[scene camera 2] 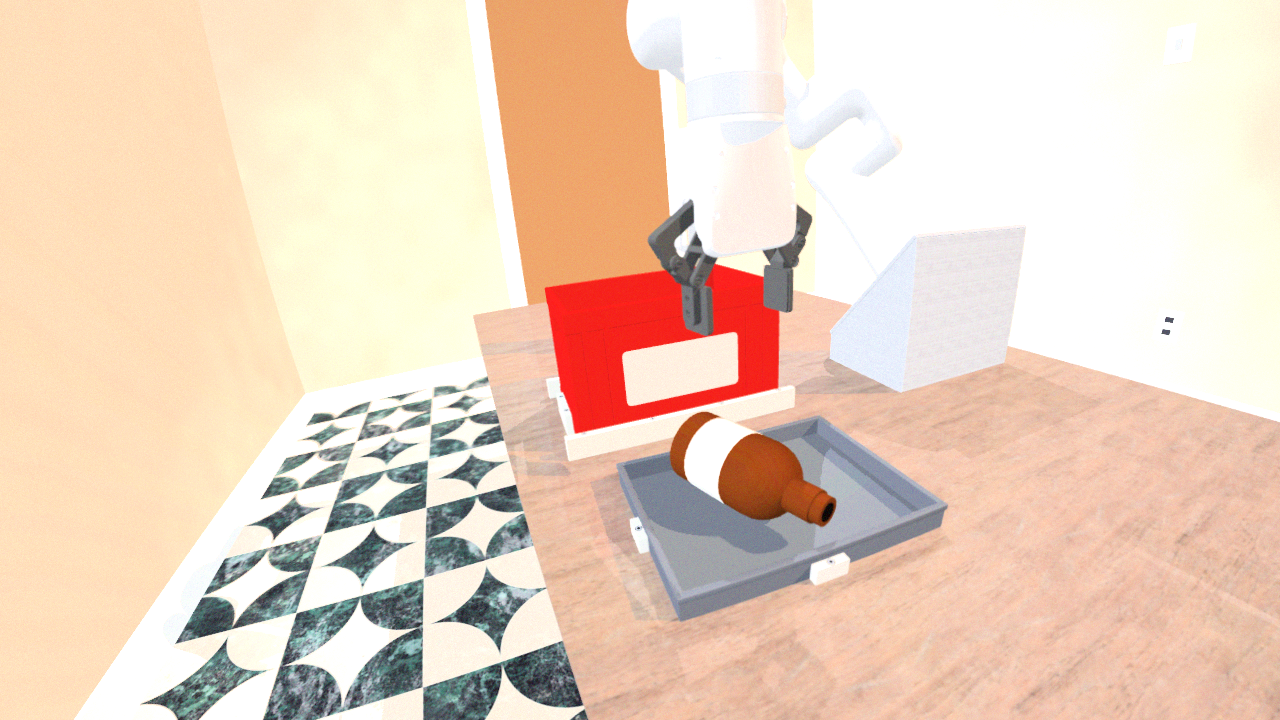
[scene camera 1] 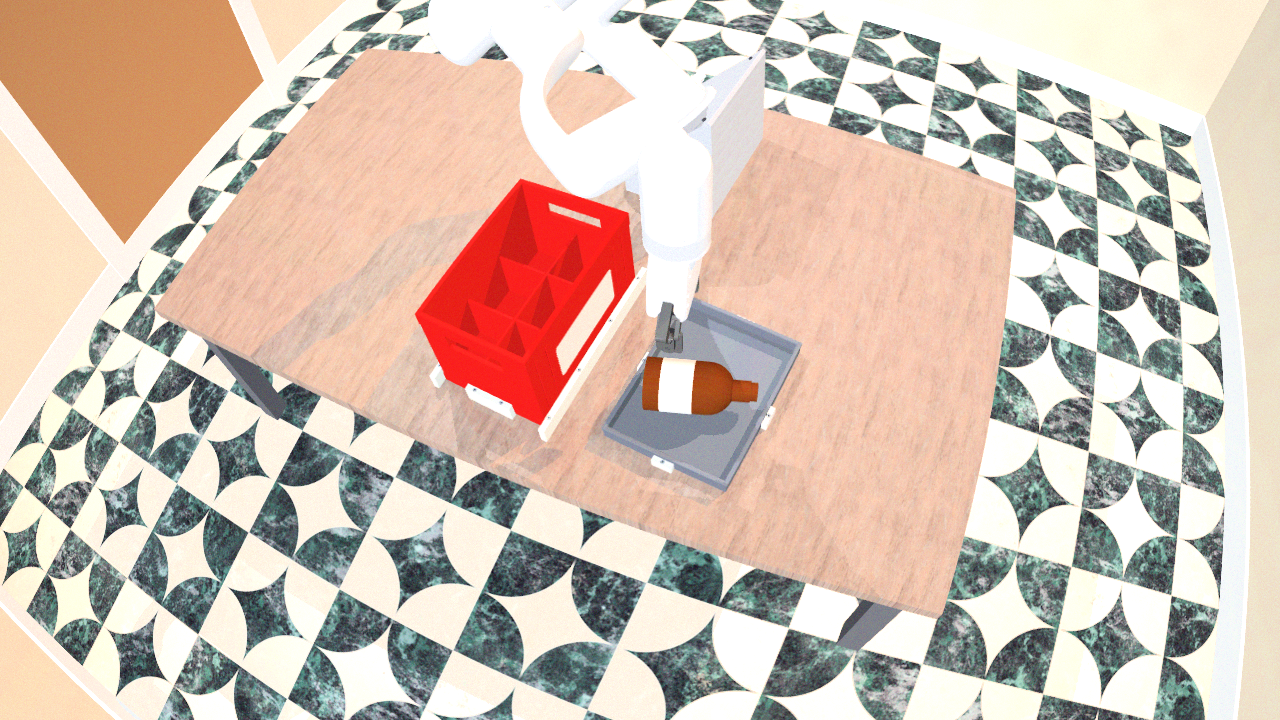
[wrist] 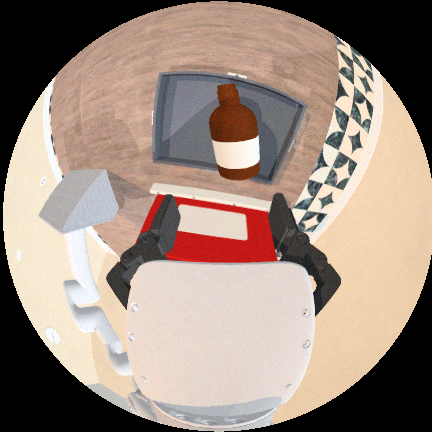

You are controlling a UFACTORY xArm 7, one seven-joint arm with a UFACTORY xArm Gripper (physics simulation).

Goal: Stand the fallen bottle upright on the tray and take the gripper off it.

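Frame: origin at the arm's base, x left, y ahead, z down, level; metres.
Where they show: gripper, fingertip midpoint: (scene camera 2: pixel 740 320) (scene camera 1: pixel 678 318) (wrist: pixel 223 204); arm's base at its link origin: (scene camera 2: pixel 915 281) (scene camera 1: pixel 689 112) (wrist: pixel 73 219).
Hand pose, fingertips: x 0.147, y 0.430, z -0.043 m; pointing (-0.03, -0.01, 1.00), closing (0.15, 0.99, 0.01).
Note:
Things, the pixels of their top centre, and the offset from my fingertips. "spot": a spot on its surface instead.
- brown bottle at its top centre: (scene camera 2: pixel 755 440) (scene camera 1: pixel 702 374) (wrist: pixel 234 134) dx +0.035, dy +0.009, dz +0.101 m
- red crate at its top centre: (scene camera 1: pixel 521 261) (scene camera 2: pixel 653 283) (wrist: pixel 202 276) dx -0.236, dy -0.018, dz +0.004 m
- white strip at a spot on its surface: (scene camera 2: pixel 680 421) (scene camera 1: pixel 594 356) (wrist: pixel 219 196) spot: dx -0.133, dy +0.003, dz +0.159 m
The brown bottle (scene camera 1: pixel 716 387) (scene camera 2: pixel 760 474) (wrist: pixel 233 122) with a white label lies on its side on the grey tray (scene camera 1: pixel 716 452) (scene camera 2: pixel 881 490) (wrist: pixel 175 112). Its base faces the red crate and its neck points to the opposite side of the tray. In the wrist view the bottle's base overlaps the near rim of the tray. My gripper (scene camera 1: pixel 671 341) (scene camera 2: pixel 738 308) (wrist: pixel 223 204) is open and empty, fingers pointing down. It hangs above the bottle's base end, on the crate side, apart from the bottle.
The red crate (scene camera 1: pixel 487 367) (scene camera 2: pixel 590 376) (wrist: pixel 260 242) with compartments stands beside the tray, bordered by a white strip (scene camera 1: pixel 590 358) (scene camera 2: pixel 680 421) (wrist: pixel 210 195). Small white blocks (scene camera 1: pixel 662 463) (scene camera 2: pixel 829 568) sit against the tray. A grey-white wedge-shaped block (scene camera 1: pixel 744 134) (scene camera 2: pixel 962 304) (wrist: pixel 85 200) stands at the arm's base.

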